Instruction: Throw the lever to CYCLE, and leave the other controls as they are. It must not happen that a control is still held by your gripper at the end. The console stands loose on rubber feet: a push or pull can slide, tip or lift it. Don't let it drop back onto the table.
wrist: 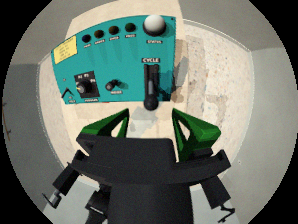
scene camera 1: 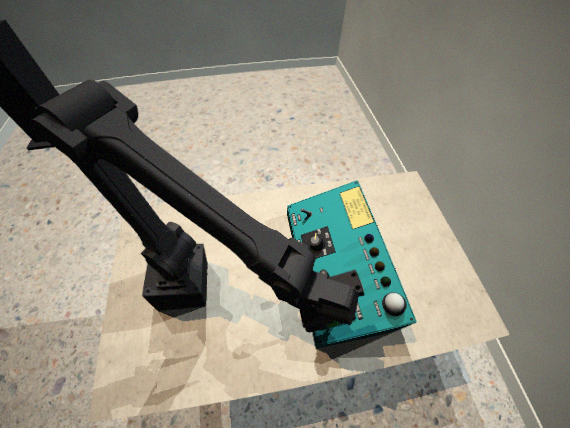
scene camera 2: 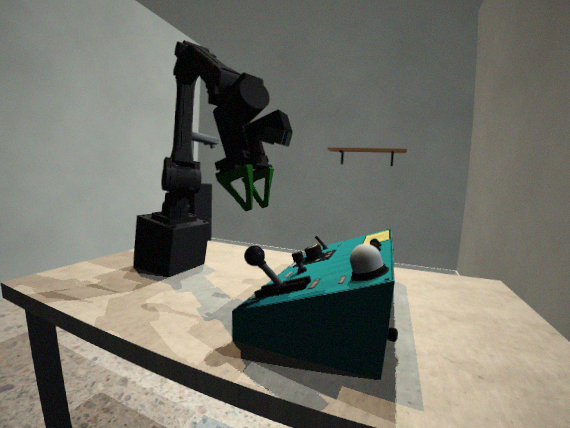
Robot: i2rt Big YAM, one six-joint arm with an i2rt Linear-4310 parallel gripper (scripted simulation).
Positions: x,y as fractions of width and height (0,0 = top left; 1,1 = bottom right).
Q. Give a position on a teal console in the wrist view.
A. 0.41,0.24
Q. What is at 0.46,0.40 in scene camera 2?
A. My gripper.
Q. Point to a teal console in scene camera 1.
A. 0.60,0.51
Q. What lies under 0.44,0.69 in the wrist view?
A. My gripper.
